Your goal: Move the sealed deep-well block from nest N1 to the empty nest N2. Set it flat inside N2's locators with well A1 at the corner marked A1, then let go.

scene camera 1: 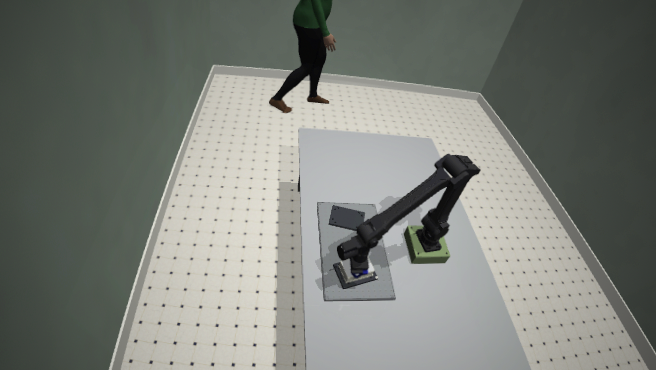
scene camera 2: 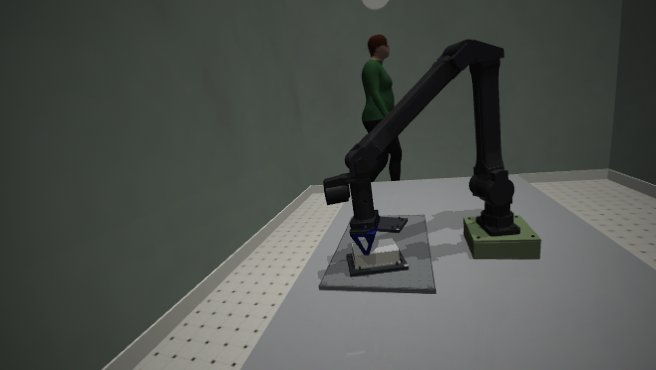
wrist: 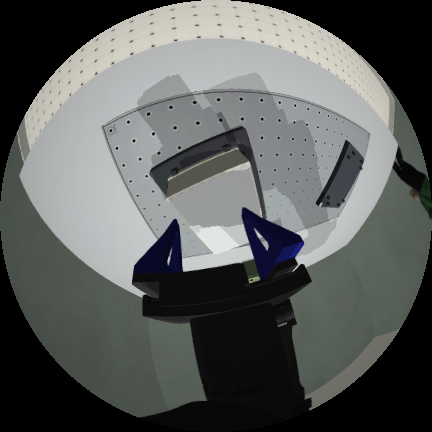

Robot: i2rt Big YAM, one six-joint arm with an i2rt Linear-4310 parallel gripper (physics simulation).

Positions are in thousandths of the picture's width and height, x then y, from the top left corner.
Scene:
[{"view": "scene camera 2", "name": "my gripper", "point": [562, 674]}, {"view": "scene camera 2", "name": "white block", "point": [586, 682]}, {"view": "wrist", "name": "my gripper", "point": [485, 501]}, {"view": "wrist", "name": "white block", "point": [485, 450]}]

